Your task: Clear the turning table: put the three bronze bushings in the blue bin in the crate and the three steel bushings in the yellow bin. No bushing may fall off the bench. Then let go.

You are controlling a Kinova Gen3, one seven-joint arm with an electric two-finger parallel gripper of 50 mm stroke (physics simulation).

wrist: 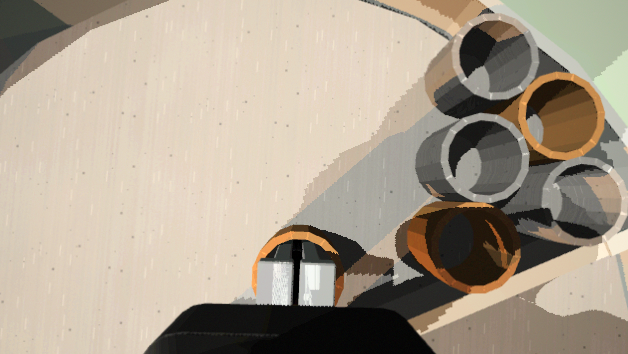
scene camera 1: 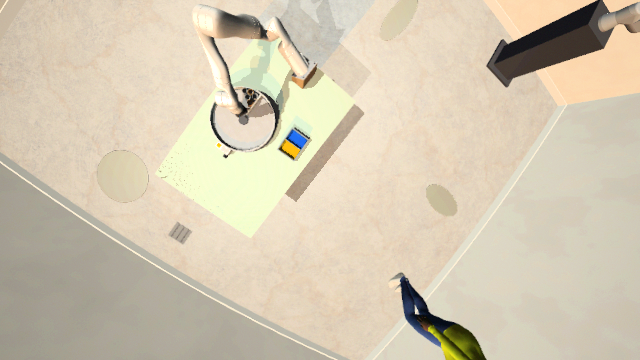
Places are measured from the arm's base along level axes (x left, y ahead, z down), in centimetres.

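Where they show: gripper, fingertip midpoint: [wrist: 296, 261]; arm's base, origin of the base link: [scene camera 1: 302, 70].
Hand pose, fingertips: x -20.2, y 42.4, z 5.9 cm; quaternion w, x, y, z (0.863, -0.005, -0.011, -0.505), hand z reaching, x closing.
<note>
Each offset is from my fingertips to the top centre of the thing. "spot": to the spot under its first point. Level surfaces: height alone.
The turning table @(dx +3.8, dy +4.7, dz +0.3 cm) [scene camera 1: 240, 137] [wrist: 200, 150] holds all six bushings upright near its rim. My gripper [wrist: 296, 261] is shut and empty; its fingertips show inside the ring outline of the nearest bronze bushing @(dx +0.3, dy +0.0, dz -2.7 cm) [wrist: 299, 234]. Contact and depth cannot be told. That bushing stands apart from a second bronze bushing @(dx +2.6, dy -7.3, dz -2.7 cm) [wrist: 420, 240]. Beyond are a third bronze bushing @(dx -0.7, dy -13.3, dz -2.7 cm) [wrist: 600, 116] and three steel bushings @(dx -4.3, dy -11.9, dz -2.7 cm) [wrist: 440, 75] @(dx -0.6, dy -9.4, dz -2.7 cm) [wrist: 432, 160] @(dx +3.0, dy -12.4, dz -2.7 cm) [wrist: 535, 185], clustered close together. In the scene view the arm partly hides the table. The blue bin [scene camera 1: 298, 138] and yellow bin [scene camera 1: 291, 148] sit side by side in the crate.
A straight pale bar @(spot: dx +5.1, dy -7.4, dz -2.1 cm) [wrist: 500, 295] runs across the turning table beside the cluster. The bench @(dz +6.4 cm) [scene camera 1: 240, 200] carries the crate, right of the turning table. A small white and yellow item @(spot: dx +0.0, dy +27.7, dz +0.4 cm) [scene camera 1: 220, 146] lies by the table's lower edge. A person [scene camera 1: 460, 340] is at the lower right, off the bench.
</note>
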